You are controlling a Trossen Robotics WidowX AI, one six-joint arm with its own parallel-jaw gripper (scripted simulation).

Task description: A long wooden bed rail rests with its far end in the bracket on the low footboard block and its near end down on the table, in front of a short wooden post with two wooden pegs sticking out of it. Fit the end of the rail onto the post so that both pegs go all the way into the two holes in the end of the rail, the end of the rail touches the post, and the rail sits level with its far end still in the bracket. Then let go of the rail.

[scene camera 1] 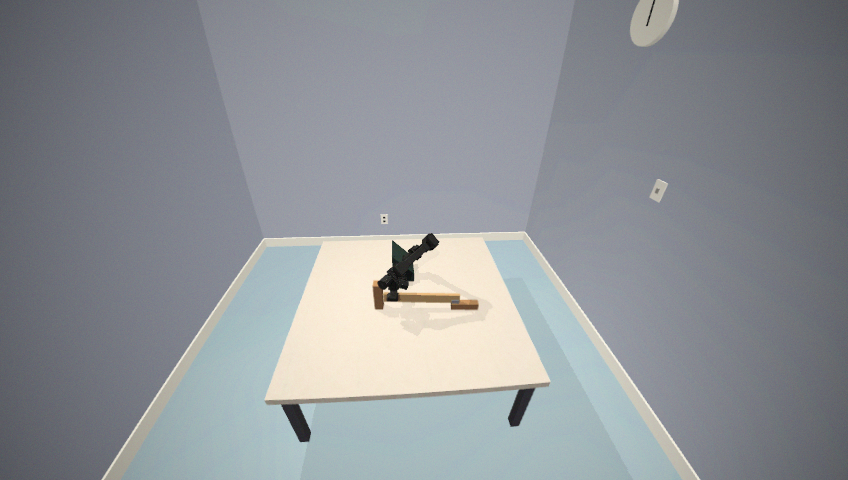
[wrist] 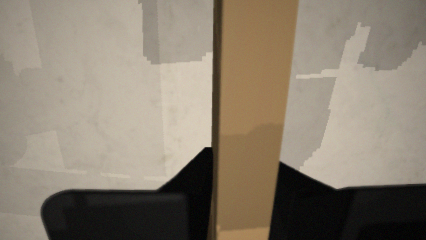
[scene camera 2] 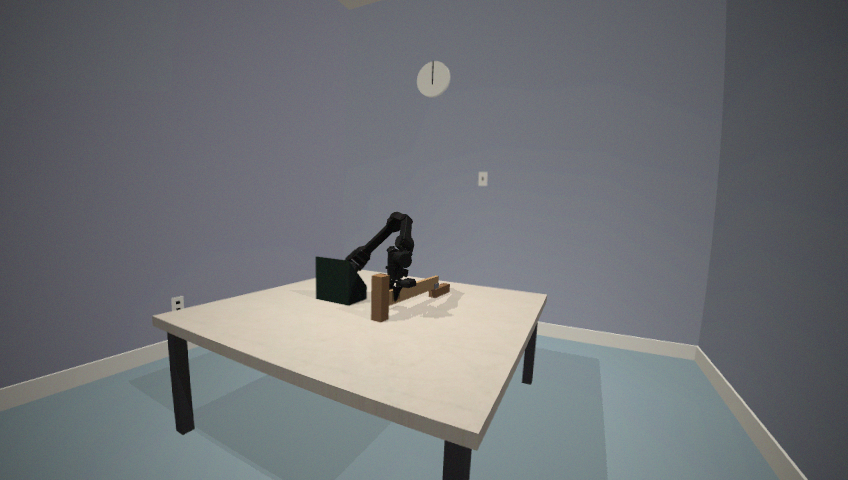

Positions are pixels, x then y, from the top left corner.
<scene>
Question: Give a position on a wooden rail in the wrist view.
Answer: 252, 54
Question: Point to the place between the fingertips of my gripper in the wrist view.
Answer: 228, 155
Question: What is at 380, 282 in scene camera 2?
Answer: A brown post.
</scene>
